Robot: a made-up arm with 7 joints.
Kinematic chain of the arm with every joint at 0, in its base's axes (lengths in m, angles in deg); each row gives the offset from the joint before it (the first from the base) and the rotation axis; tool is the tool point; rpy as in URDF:
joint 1: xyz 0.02 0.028 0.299 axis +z
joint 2: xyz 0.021 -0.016 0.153 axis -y
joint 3: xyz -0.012 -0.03 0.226 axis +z
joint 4: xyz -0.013 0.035 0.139 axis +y
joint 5: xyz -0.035 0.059 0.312 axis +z
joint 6: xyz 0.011 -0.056 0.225 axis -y
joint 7: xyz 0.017 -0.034 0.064 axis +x
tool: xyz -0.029 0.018 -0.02 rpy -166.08 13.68 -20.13
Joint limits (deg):
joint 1: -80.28..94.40
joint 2: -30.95..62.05
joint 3: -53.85..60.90
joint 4: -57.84..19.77
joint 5: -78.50..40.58
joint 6: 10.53..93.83
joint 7: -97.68..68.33
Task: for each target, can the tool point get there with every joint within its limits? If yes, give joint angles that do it. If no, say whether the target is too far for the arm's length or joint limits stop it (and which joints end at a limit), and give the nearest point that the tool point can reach.
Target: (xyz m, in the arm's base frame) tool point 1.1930 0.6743 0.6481
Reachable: no: too far | nearest point 0.4030 0.6616 0.6996 | short by 0.792 m
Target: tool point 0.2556 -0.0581 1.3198
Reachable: yes | joints 80.21 -11.51 46.71 -21.64 -22.85 60.44 -30.91
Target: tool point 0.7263 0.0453 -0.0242
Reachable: no: joint limits stop it (at a limit: joint 1, joint 2, joint 3, joint 4, joint 6, joint 7) | nearest point 0.5355 -0.5308 0.3827 | short by 0.731 m
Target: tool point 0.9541 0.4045 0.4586
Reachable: no: joint limits stop it (at a limit: joint 1, joint 2, joint 3, joint 4, joint 5, joint 7) | nearest point 0.3869 0.6625 0.4756 | short by 0.623 m
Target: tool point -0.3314 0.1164 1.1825
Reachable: yes | joints -9.40 -10.16 -1.87 -45.53 -54.56 61.76 -63.57
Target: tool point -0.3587 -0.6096 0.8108
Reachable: yes | joints 65.91 31.14 -1.12 -40.97 -68.98 76.16 49.90
